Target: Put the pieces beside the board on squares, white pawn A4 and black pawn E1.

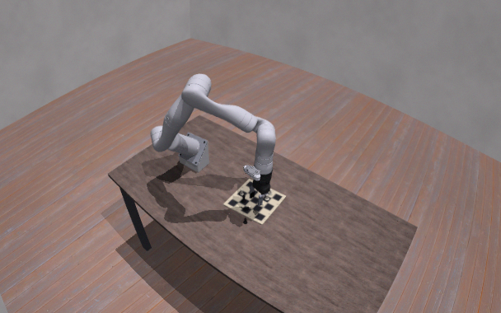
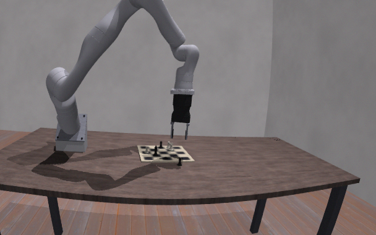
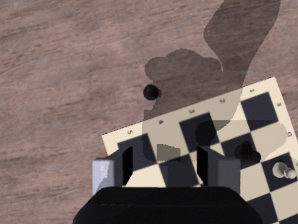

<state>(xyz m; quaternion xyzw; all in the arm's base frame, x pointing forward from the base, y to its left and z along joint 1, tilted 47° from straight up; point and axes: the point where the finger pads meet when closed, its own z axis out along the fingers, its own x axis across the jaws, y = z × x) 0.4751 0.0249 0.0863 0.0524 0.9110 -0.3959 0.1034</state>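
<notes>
Right now the chessboard is 60 mm behind my hand, 60 mm to the left of it and 110 mm below it.
</notes>
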